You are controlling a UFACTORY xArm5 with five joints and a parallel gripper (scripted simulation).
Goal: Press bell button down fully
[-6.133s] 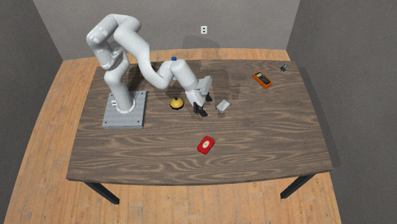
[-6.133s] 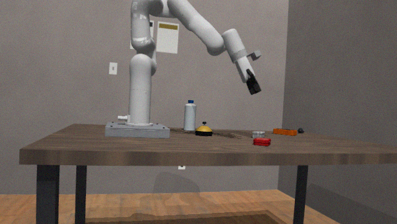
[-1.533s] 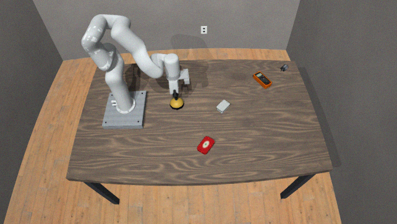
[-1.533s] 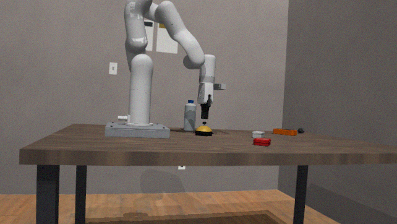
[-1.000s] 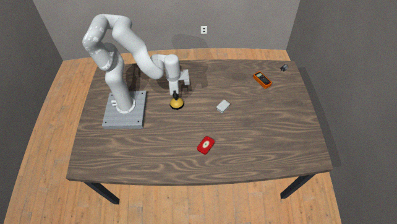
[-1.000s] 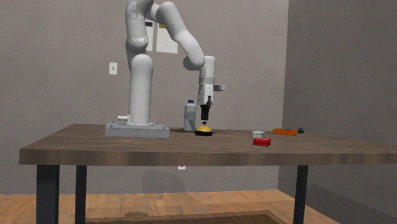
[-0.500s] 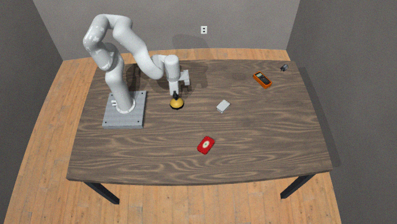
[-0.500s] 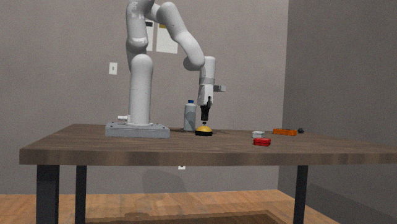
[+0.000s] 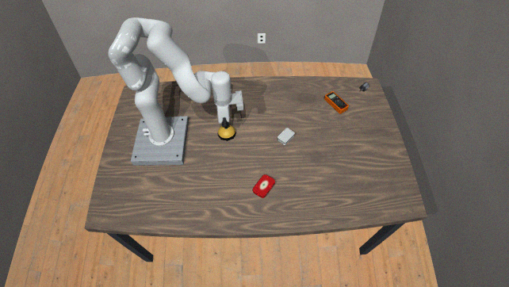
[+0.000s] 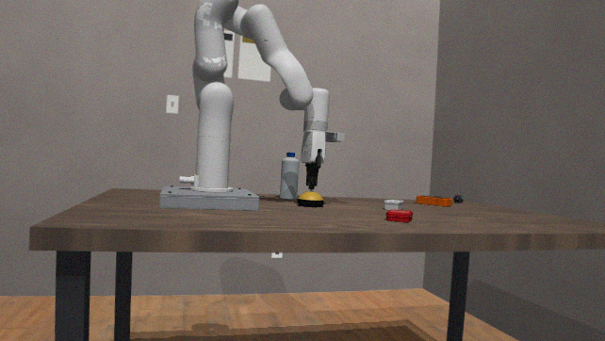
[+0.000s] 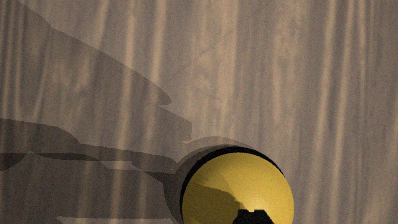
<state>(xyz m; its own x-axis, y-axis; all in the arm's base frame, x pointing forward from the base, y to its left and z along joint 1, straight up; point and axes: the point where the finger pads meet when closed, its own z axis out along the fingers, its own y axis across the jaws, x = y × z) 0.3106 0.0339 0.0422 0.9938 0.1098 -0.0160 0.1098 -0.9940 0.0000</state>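
Right now my hand is 3 cm above the button. Also, from my hand: white box (28 cm ahead, 3 cm to the right, 7 cm below); bell (4 cm below); white bottle (2 cm behind, 24 cm to the left).
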